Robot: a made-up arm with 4 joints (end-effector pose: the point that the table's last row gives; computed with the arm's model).
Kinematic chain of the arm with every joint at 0, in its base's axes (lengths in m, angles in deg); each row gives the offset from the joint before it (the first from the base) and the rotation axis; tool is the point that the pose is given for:
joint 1: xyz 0 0 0.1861 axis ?
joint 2: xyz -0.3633 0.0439 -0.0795 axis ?
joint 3: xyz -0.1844 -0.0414 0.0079 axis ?
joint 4: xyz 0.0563 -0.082 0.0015 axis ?
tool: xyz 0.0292 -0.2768 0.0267
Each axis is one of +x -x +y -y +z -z.
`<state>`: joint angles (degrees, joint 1 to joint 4).
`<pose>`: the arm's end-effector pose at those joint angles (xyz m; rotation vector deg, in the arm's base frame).
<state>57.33 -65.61 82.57 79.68</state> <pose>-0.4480 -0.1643 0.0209 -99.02 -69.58 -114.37</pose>
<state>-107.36 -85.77 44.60 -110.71</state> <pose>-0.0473 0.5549 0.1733 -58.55 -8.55 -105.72</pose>
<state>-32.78 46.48 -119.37 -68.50</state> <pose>-0.4937 0.5776 0.3248 -64.27 49.43 -157.99</pose>
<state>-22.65 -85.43 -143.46 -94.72</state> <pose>-0.6806 0.0201 0.0633 24.49 141.90 -9.12</pose>
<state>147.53 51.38 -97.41 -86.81</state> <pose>0.4257 -0.5024 0.3774 -49.01 -66.04 3.25</pose>
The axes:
joint 1: +z
joint 2: -x
joint 3: +z
joint 4: +x

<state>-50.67 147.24 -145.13 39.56</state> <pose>-0.6401 0.5052 0.1398 -101.16 -122.34 -3.96</pose>
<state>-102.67 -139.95 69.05 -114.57</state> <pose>-0.0330 0.5924 -0.0469 -37.61 -66.55 -132.43</pose>
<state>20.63 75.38 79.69 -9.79</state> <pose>-0.2177 0.0452 0.1468 -80.86 35.04 89.02</pose>
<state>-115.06 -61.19 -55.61 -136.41</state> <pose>0.0447 0.4057 0.1634 14.13 100.19 -78.81</pose>
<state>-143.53 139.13 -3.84 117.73</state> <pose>0.3110 0.3545 0.3099 -12.45 25.22 -139.00</pose>
